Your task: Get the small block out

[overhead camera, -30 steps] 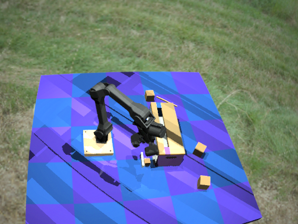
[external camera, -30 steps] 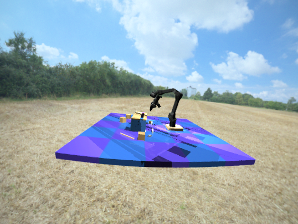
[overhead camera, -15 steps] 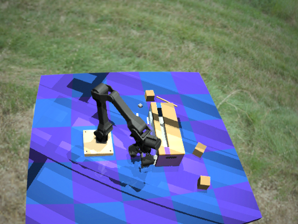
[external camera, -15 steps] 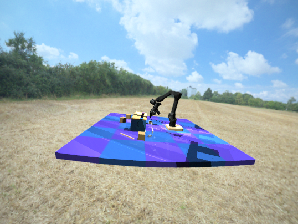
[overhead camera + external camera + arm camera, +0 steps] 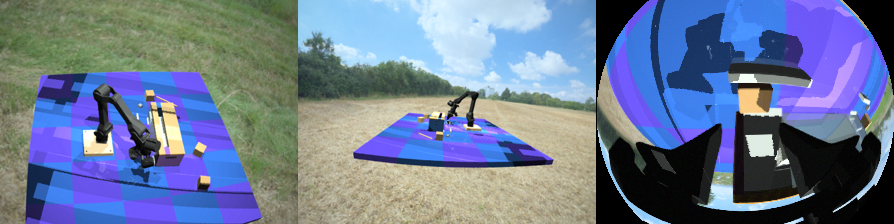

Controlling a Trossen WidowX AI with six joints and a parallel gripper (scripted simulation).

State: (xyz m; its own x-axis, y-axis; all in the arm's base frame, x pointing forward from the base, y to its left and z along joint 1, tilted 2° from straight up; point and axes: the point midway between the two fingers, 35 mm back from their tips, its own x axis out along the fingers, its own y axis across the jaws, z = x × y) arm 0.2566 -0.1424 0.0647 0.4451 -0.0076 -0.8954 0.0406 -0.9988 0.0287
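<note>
The block is 2 cm behind my gripper tip and 4 cm below it. Round my gripper tip: thin stick: 16 cm ahead, 51 cm to the left, 5 cm below; then clear-fronted wooden box: 6 cm ahead, 18 cm to the left, 1 cm above.
</note>
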